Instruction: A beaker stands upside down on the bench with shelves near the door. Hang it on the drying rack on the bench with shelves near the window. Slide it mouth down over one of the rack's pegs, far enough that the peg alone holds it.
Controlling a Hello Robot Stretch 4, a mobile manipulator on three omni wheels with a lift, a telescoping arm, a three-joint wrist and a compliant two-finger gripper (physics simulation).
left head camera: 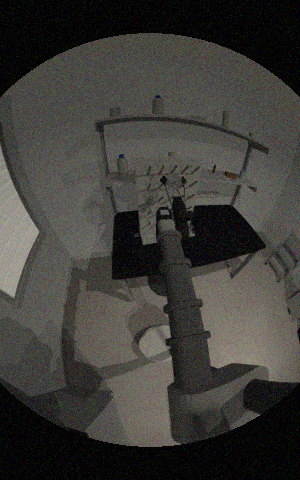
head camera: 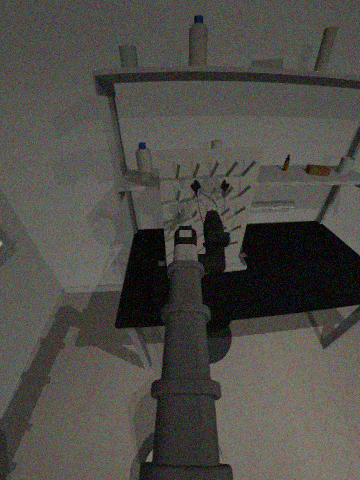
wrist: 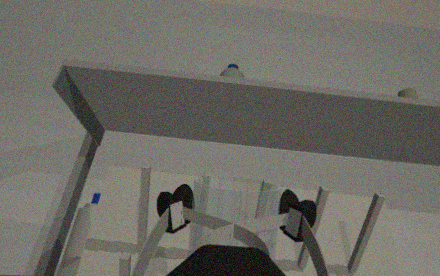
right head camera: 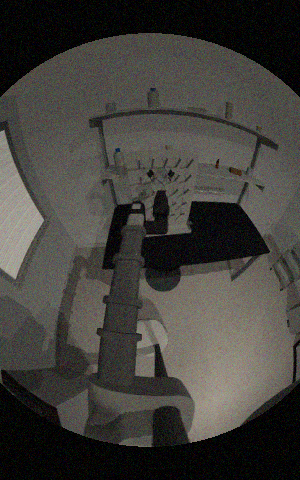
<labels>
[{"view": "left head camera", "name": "bench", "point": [130, 258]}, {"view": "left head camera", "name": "drying rack board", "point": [141, 164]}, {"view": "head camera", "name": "bench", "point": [292, 267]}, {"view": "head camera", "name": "drying rack board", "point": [167, 159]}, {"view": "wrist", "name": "my gripper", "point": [234, 203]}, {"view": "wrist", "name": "clear beaker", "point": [235, 199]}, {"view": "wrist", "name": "bench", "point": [175, 104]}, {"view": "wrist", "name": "drying rack board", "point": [114, 229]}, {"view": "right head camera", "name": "bench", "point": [220, 231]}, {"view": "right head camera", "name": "drying rack board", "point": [145, 156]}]
</labels>
